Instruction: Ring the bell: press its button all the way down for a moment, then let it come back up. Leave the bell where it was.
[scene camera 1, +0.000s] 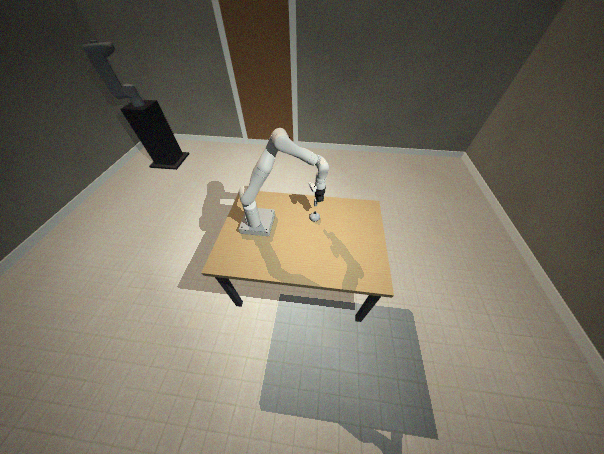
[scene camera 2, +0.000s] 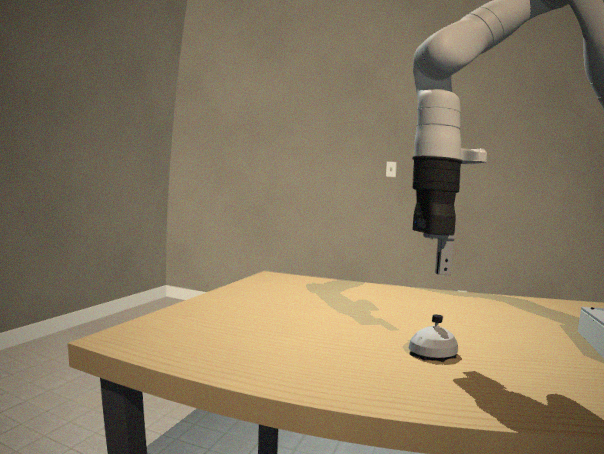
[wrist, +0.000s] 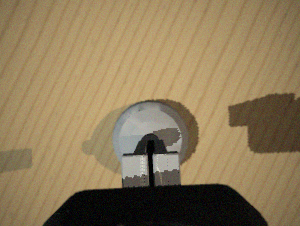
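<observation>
I see that my gripper (scene camera 2: 442, 273) is 750 mm from the lens. A grey dome bell (scene camera 2: 430, 343) is 740 mm from the lens.
</observation>
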